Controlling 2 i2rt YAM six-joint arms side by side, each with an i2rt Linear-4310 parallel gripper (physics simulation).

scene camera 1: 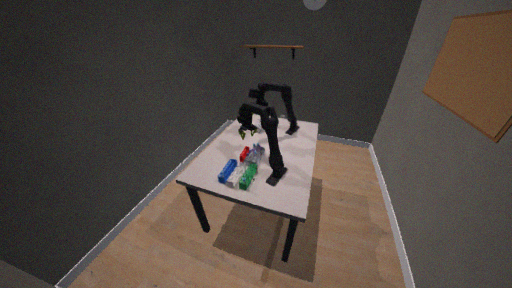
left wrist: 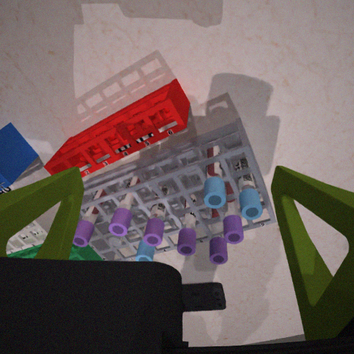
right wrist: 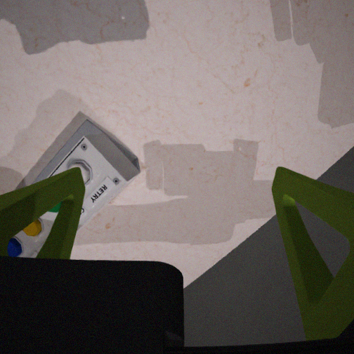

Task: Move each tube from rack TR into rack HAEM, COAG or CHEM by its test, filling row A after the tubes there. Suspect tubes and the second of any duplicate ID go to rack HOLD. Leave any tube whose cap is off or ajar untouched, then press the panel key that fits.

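Places are measured from the left arm's base along level axes (x ahead, y left, z up), in metres.
Where they show: left gripper, fingertip midpoint: [scene camera 1: 247, 137]; right gripper, fingertip midpoint: [scene camera 1: 256, 116]; left arm's base at its link origin: [scene camera 1: 276, 175]; right arm's base at its link origin: [scene camera 1: 292, 130].
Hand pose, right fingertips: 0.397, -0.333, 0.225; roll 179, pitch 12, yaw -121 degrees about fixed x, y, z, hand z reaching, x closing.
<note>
Things, the pixels of their centre, and the offset from my right fingertips, as dx, dy, dz. "*": a spot on its surface instead. Level surfaces: height alone.
- grey see-through rack at the middle of its body: [scene camera 1: 255, 156] -0.163, +0.267, -0.197
- red rack at a spot on its surface: [scene camera 1: 246, 153] * -0.142, +0.344, -0.132
- blue rack at the middle of its body: [scene camera 1: 228, 170] -0.102, +0.510, -0.197
- white rack at the middle of its body: [scene camera 1: 237, 174] -0.179, +0.504, -0.197
- green rack at the middle of its body: [scene camera 1: 248, 176] -0.253, +0.473, -0.197
- table at its surface level: dz -0.225
My left gripper [left wrist: 177, 176] [scene camera 1: 248, 135] is open and empty, above the grey see-through rack [left wrist: 110, 250] [scene camera 1: 256, 156]. That rack holds several purple-capped tubes, such as a purple cap [left wrist: 187, 241], and three blue-capped ones: a blue cap [left wrist: 215, 192], another blue cap [left wrist: 251, 204] at the right end, and a blue cap [left wrist: 145, 251] low at the front. The red rack [left wrist: 181, 102] [scene camera 1: 244, 154] stands beside it, with no caps showing. My right gripper [right wrist: 178, 177] is open and empty above the table. The panel [right wrist: 107, 170] shows a RETRY label and green, yellow and blue keys at its left.
The blue rack [left wrist: 15, 150] [scene camera 1: 227, 171], a white rack [left wrist: 25, 235] [scene camera 1: 236, 176] and the green rack [left wrist: 82, 251] [scene camera 1: 248, 176] stand at the near end of the table [scene camera 1: 205, 167]. A table edge crosses the lower right of the right wrist view.
</note>
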